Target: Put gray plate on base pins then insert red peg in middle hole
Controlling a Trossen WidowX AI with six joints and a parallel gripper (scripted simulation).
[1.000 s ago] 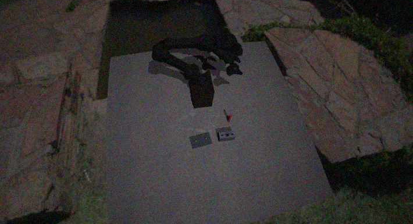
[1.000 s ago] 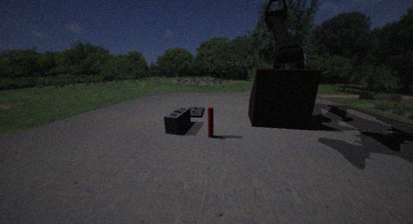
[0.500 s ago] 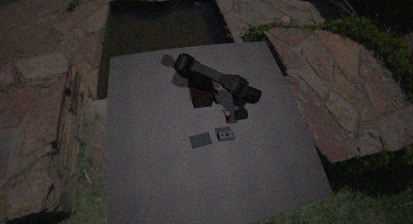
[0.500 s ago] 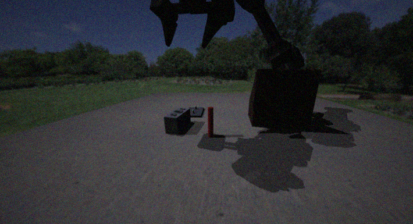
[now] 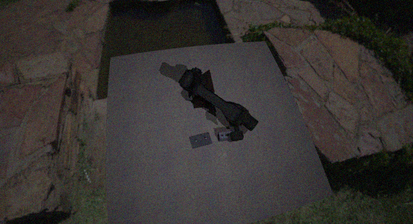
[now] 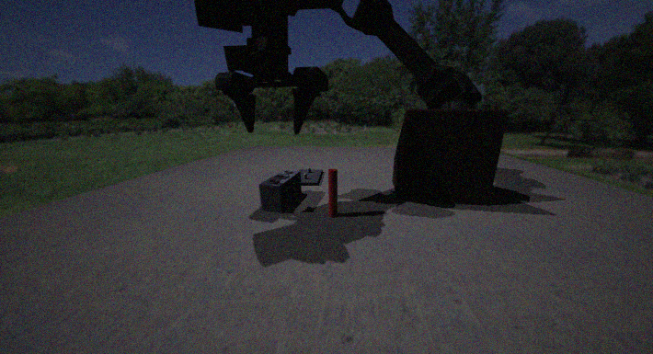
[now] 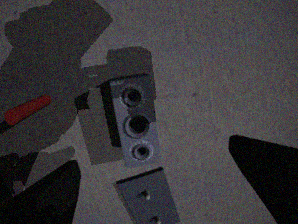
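Now: gripper tip 10 cm above the gray plate, 1 cm to the left of it and 1 cm past it. The rest, counted from my gripper tip: base: 16 cm to the right, 13 cm below, 3 cm behind; red peg: 11 cm behind, 9 cm below, 5 cm to the left.
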